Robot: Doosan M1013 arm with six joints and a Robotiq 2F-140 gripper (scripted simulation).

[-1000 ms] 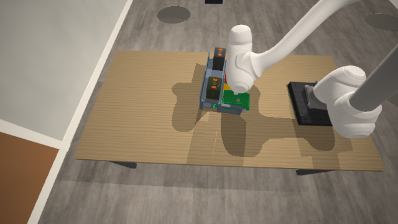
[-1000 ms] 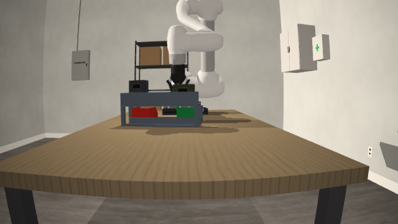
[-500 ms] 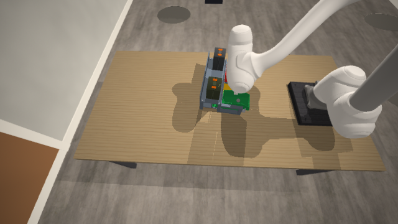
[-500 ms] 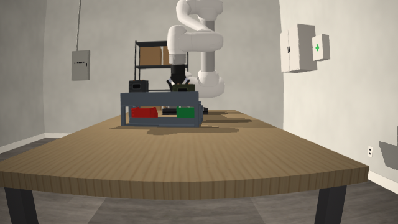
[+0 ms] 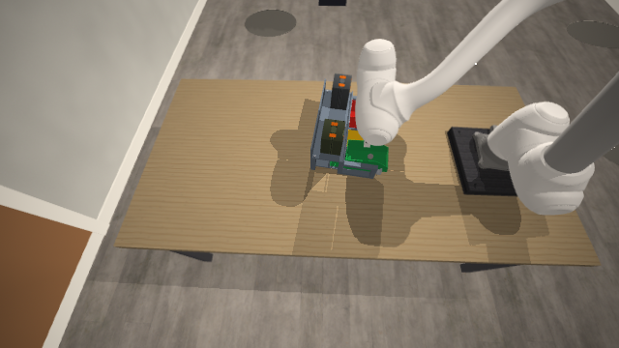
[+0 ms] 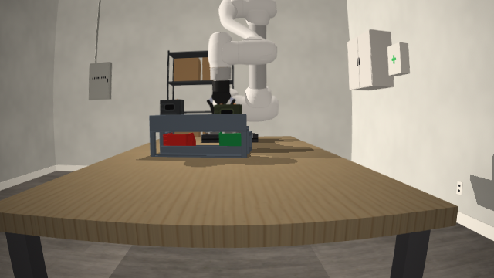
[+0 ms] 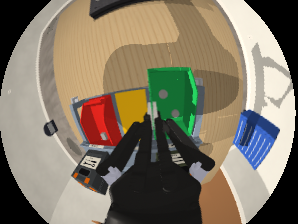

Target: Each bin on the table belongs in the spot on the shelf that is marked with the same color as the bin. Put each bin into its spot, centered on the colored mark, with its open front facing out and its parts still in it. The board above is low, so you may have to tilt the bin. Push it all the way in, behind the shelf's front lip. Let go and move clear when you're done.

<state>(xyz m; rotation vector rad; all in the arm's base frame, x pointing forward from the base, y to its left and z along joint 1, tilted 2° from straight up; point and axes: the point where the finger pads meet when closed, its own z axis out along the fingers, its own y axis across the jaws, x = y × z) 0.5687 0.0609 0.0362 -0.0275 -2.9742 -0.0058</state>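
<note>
Now: hand 5 cm to the right of the green bin, 4 cm above it and 1 cm past it. The rest, counted from my hand: red bin (18 cm to the right, 5 cm below, 4 cm ahead).
</note>
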